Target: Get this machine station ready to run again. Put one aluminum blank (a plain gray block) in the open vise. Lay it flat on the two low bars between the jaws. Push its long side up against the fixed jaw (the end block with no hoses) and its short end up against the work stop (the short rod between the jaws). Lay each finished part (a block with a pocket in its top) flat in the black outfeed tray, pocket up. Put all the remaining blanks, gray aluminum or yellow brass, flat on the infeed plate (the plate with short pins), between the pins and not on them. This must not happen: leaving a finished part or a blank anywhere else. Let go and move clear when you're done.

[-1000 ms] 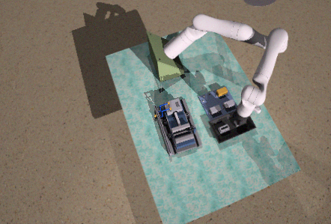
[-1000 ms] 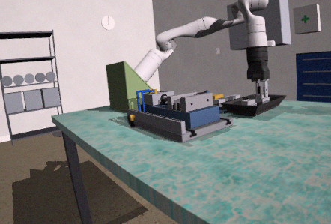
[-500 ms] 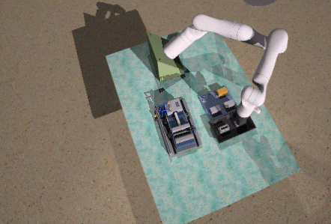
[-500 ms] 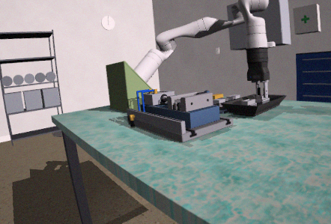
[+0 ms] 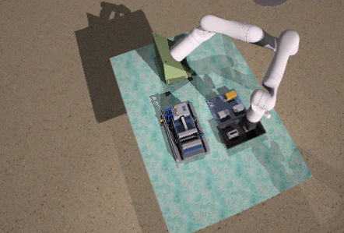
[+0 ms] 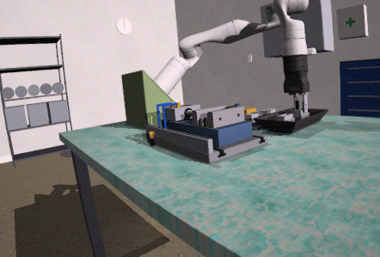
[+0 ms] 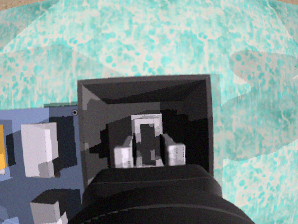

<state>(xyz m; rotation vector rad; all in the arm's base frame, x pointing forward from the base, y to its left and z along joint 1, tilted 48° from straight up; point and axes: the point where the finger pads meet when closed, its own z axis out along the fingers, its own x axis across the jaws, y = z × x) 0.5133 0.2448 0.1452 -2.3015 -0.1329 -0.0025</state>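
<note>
Now: hand 12 cm past the gray blank, 2 cm to the left of it and 3 cm above it. Round my hand: fixed jaw 1 cm ahead, 34 cm to the right, 2 cm above; then yellow brass blank 22 cm behind, 3 cm to the right, 3 cm below; then blue infeed plate 16 cm behind, 7 cm to the right, 6 cm below.
</note>
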